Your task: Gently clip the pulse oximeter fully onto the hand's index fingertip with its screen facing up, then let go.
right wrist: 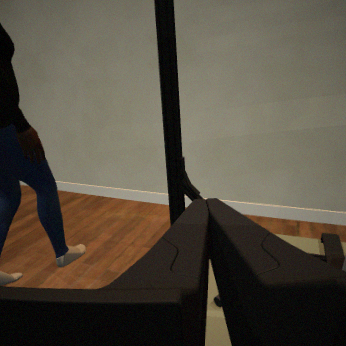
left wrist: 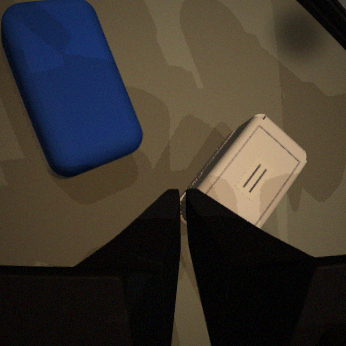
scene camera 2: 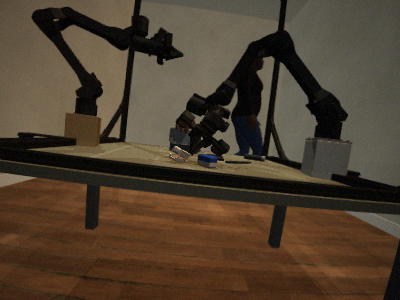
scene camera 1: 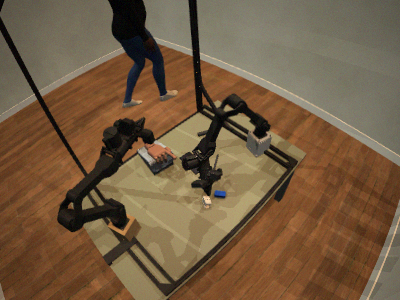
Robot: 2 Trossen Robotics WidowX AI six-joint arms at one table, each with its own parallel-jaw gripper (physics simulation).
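Frame: origin at the left arm's base, x down, y left, z ahead, level; millimetres.
Seen in the pictures: left gripper, fingertip midpoint: [left wrist: 181,199] [scene camera 2: 191,154] [scene camera 1: 209,195]; right gripper, fingertip midpoint: [right wrist: 204,209] [scene camera 2: 183,55] [scene camera 1: 144,117]; left arm's base, origin of the base link: [scene camera 2: 327,140] [scene camera 1: 260,133]; right arm's base, origin of the base link: [scene camera 2: 85,115] [scene camera 1: 121,222].
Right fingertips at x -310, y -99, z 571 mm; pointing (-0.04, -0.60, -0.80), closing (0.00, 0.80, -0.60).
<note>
Offsets run from my right fingertips to a thing's top centre.
The white pulse oximeter {dy +258, dx +382, dz -131 mm} [scene camera 1: 206,201] [scene camera 2: 179,154] [left wrist: 252,172] is on the table and looks tilted in scene camera 2. In the left wrist view its face shows an outlined rectangle with two short lines. My left gripper [scene camera 1: 208,193] [scene camera 2: 194,152] [left wrist: 181,199] is shut beside it, a narrow gap between the tips. An edge of the oximeter shows through that gap; I see no firm grip on it. The hand [scene camera 1: 158,151] rests on a grey-blue support [scene camera 1: 148,161] [scene camera 2: 179,136], index finger stretched out. My right gripper [scene camera 2: 182,54] [right wrist: 204,209] is shut and empty, high up.
A blue block {dy +255, dx +400, dz -210 mm} [scene camera 1: 220,194] [scene camera 2: 207,160] [left wrist: 72,85] lies right beside the oximeter. A dark pen {dy +63, dx +423, dz -301 mm} [scene camera 1: 216,161] [scene camera 2: 237,162] and a dark cylinder {dy -165, dx +405, dz -371 mm} [scene camera 2: 255,157] lie farther back. Black frame rails edge the table. A person [scene camera 1: 137,47] [scene camera 2: 248,112] stands behind it.
</note>
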